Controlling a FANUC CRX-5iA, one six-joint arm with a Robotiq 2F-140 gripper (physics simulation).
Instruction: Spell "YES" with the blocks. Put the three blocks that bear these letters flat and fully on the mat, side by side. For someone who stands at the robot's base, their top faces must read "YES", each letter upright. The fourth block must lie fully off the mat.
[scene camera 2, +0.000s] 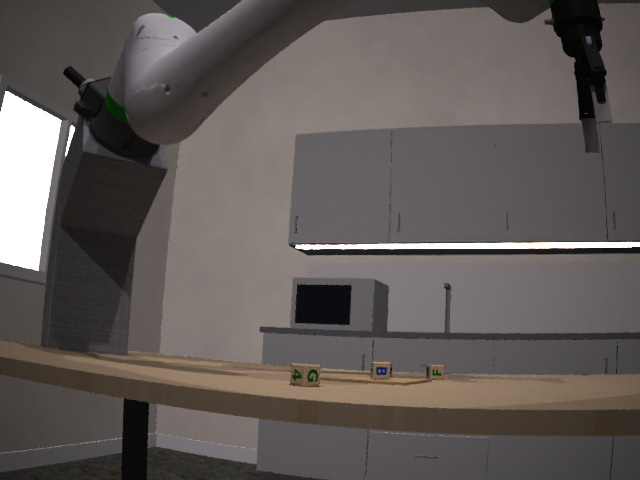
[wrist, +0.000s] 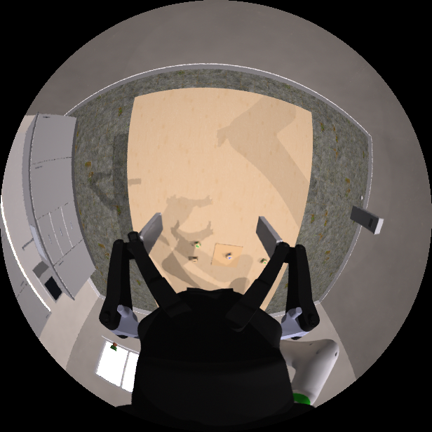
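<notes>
My gripper (scene camera 2: 597, 135) (wrist: 209, 222) is open and empty, high above the table. A wooden block (scene camera 2: 381, 370) (wrist: 229, 256) with a blue B on one side stands on the thin square mat (scene camera 2: 408, 381) (wrist: 219, 250). A block (scene camera 2: 305, 375) (wrist: 263, 261) with green 4 and G sides lies off the mat, right of it in the wrist view. A block (scene camera 2: 435, 372) (wrist: 197, 245) with a green side letter like F lies off the mat's left side. Another block (wrist: 194, 259) lies close to that one; I cannot make it out in the scene view. The top letters are too small to read.
The wooden table (scene camera 2: 491, 397) (wrist: 215, 150) carries the mat and blocks. The robot's pedestal (scene camera 2: 93, 289) stands at the left in the scene view. A microwave (scene camera 2: 361, 304) and a tap (scene camera 2: 447, 310) stand on the counter behind, under wall cabinets (scene camera 2: 341, 186).
</notes>
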